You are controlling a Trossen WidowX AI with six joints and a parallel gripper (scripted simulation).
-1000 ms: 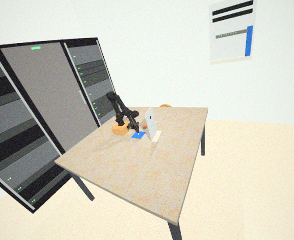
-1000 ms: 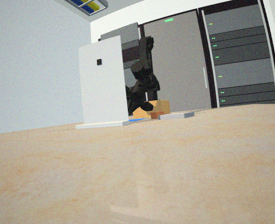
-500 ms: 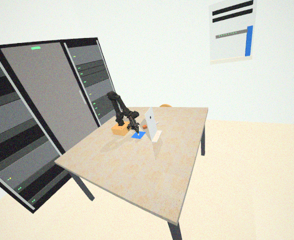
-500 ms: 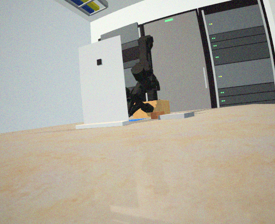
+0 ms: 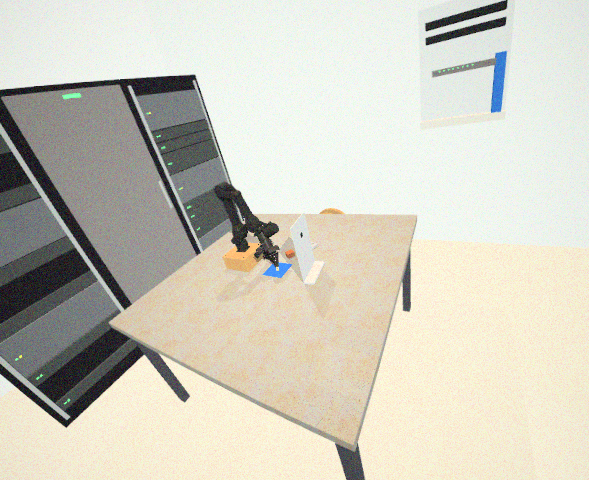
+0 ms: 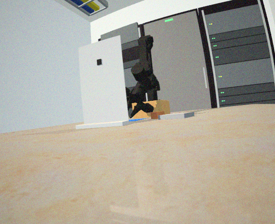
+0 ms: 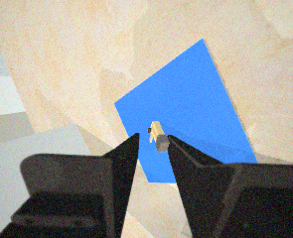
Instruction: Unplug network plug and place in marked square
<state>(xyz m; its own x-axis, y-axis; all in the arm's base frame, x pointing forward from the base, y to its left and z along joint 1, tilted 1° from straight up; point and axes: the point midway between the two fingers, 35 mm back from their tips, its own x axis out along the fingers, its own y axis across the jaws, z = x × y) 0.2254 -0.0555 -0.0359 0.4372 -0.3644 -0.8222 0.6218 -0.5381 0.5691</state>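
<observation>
Now: the network plug right at my gripper tip. Round my gripper tip: blue marked square (1 cm behind, 2 cm below); then white upright panel (19 cm ahead, 1 cm to the right, 11 cm above); then flat grey slab (9 cm ahead, 21 cm to the left, 1 cm below).
</observation>
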